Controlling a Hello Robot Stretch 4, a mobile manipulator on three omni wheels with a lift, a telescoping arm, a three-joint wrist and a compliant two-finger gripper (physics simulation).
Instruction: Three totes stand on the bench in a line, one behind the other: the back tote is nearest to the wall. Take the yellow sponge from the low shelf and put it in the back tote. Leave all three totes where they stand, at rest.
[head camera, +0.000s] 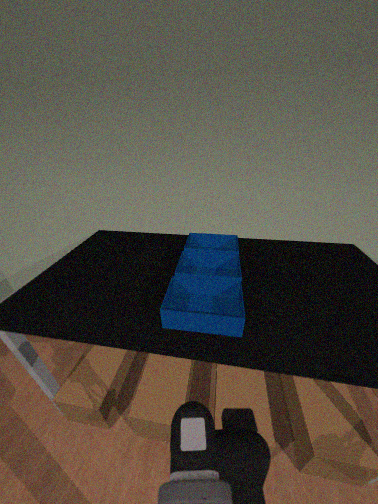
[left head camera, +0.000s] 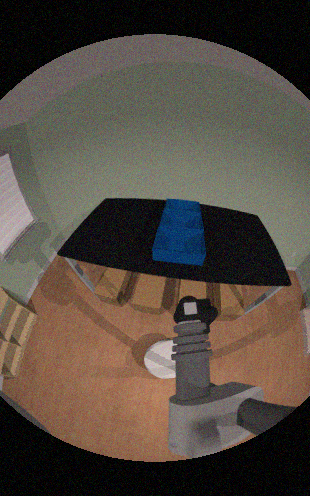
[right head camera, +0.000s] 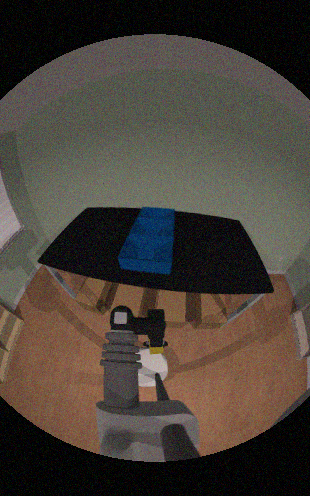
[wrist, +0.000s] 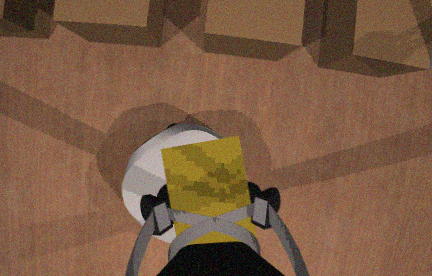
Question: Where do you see a black bench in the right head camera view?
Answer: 210, 254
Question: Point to my gripper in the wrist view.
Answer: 210, 198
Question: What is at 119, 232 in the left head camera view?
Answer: A black bench.
